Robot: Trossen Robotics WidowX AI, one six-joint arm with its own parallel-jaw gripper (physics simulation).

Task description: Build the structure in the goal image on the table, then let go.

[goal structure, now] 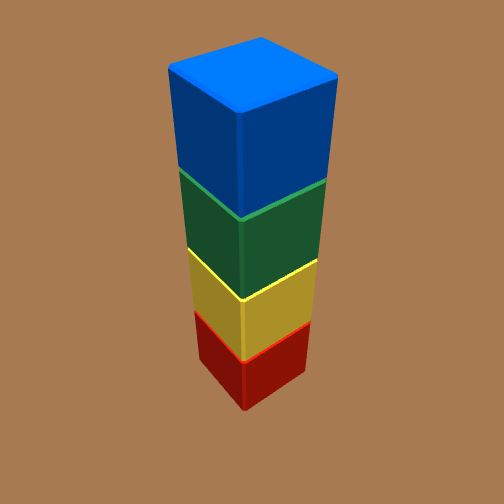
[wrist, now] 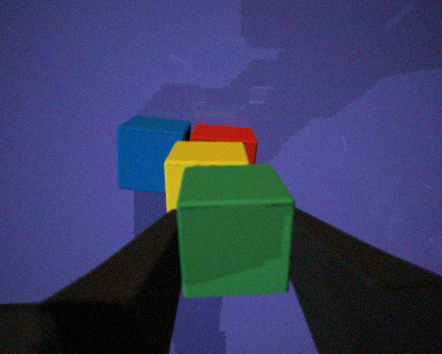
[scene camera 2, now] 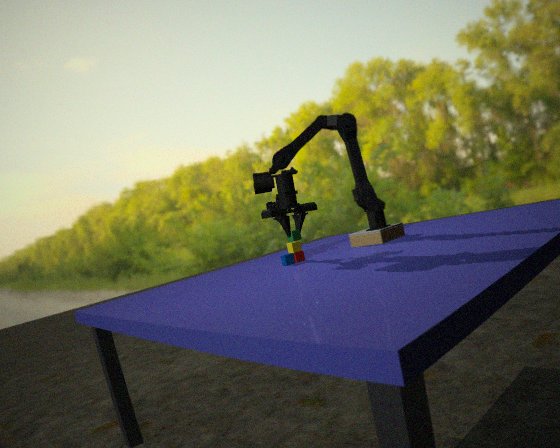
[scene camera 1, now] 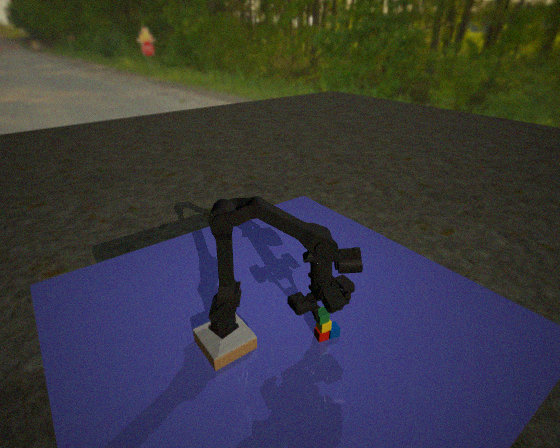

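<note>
My gripper (scene camera 1: 323, 311) (scene camera 2: 294, 234) (wrist: 231, 219) points down and is shut on a green cube (scene camera 1: 324, 316) (scene camera 2: 295, 236) (wrist: 235, 247). The green cube is right above a yellow cube (scene camera 1: 326, 326) (scene camera 2: 294, 246) (wrist: 207, 152) and looks to be touching its top. The yellow cube rests on top of a red cube (scene camera 1: 322, 335) (scene camera 2: 299, 256) (wrist: 225, 133) and reaches partly over a blue cube (scene camera 1: 335, 330) (scene camera 2: 287, 259) (wrist: 145, 160). The red and blue cubes stand side by side on the blue table (scene camera 1: 425, 350) (scene camera 2: 250, 310) (wrist: 60, 75). In the wrist view the green cube hides part of the yellow one.
The arm's base (scene camera 1: 235, 350) (scene camera 2: 377, 236) stands on the same table, some way from the cubes. The arm arches over from it. Shadows of the arm fall across the table. In scene camera 2 the near table edge (scene camera 2: 240, 345) shows well away from the cubes.
</note>
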